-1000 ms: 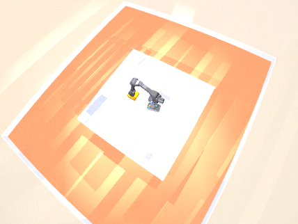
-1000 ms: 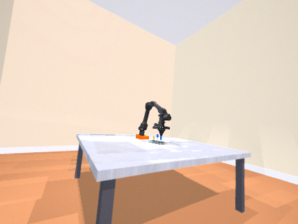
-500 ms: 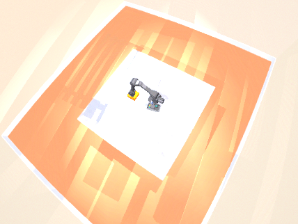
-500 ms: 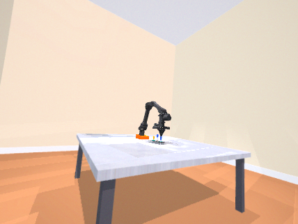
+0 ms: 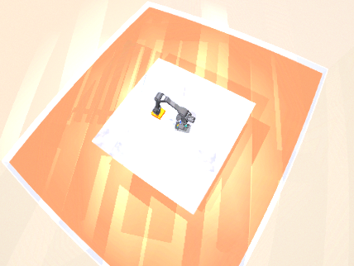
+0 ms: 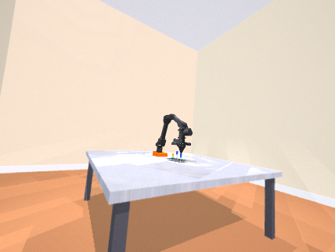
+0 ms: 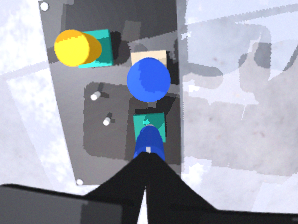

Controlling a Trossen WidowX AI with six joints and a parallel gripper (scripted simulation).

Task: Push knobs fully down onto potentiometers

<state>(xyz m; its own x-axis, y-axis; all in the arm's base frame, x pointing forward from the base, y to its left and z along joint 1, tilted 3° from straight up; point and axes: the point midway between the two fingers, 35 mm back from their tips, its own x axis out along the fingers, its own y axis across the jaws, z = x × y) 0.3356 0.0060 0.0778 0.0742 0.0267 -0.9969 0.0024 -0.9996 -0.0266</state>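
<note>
Now: gripper tip 30 mm above the teal potentiometer. From my gripper tip the other things lie so: yellow knob (60 mm behind, 50 mm to the right, 20 mm below).
</note>
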